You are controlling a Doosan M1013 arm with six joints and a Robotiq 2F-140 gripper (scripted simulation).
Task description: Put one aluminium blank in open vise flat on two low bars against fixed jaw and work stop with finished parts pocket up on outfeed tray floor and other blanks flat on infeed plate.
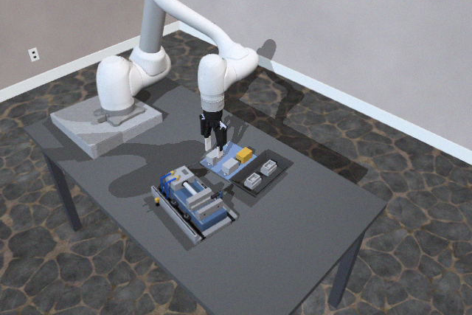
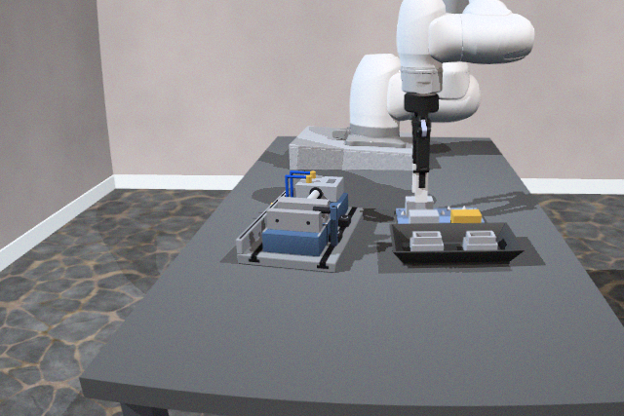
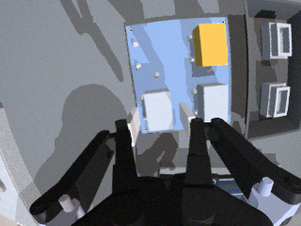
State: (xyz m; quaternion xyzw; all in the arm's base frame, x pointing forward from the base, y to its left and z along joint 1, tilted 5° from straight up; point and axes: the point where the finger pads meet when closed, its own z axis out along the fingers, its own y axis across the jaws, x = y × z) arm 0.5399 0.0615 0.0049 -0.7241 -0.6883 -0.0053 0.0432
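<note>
The aluminium blank is 5 cm below my hand. Also, from my hand: brass blank (9 cm to the left, 9 cm ahead, 5 cm below); blue infeed plate (8 cm below, 5 cm ahead, 4 cm to the left).
</note>
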